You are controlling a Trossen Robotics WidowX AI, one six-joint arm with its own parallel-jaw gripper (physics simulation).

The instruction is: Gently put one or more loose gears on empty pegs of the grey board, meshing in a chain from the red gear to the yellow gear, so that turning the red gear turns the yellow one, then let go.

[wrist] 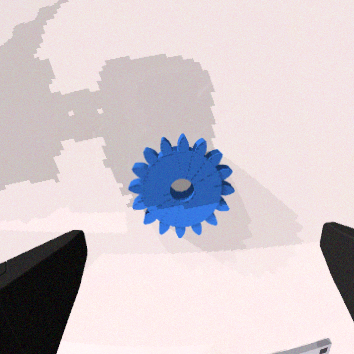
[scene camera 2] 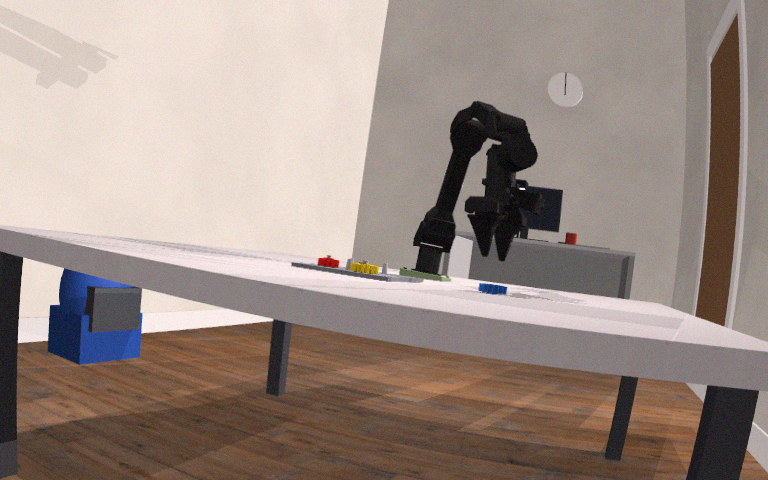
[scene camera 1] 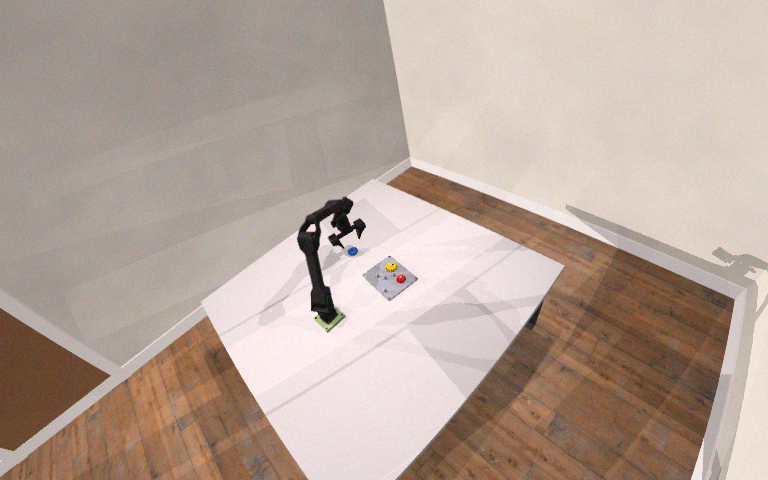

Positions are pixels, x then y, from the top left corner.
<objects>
my gripper: open, holds nothing
a blue gear (wrist: 191,206): on the table
</objects>
